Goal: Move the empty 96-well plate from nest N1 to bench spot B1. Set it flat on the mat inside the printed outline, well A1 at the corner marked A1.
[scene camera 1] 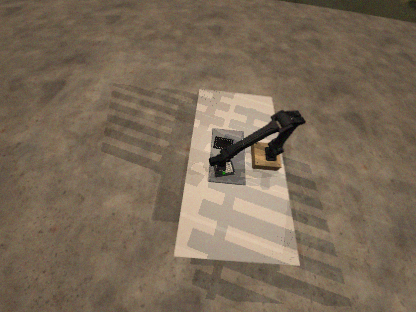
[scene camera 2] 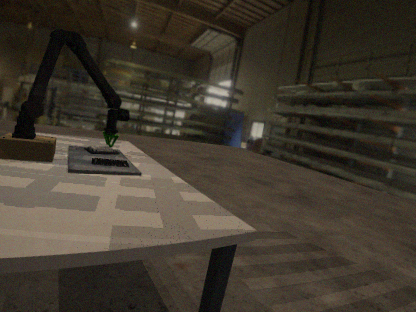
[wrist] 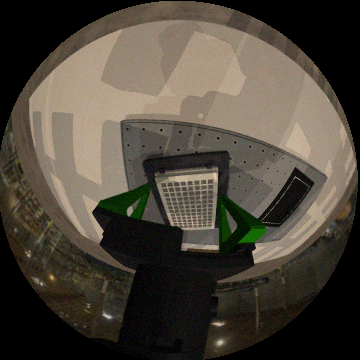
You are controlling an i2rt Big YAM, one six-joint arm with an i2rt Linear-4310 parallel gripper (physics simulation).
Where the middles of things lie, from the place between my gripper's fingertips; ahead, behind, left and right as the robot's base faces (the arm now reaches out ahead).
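With the well plate (wrist: 188, 195) as the reference, my gripper is 2 cm above it, 1 cm to the left of it and 4 cm past it.
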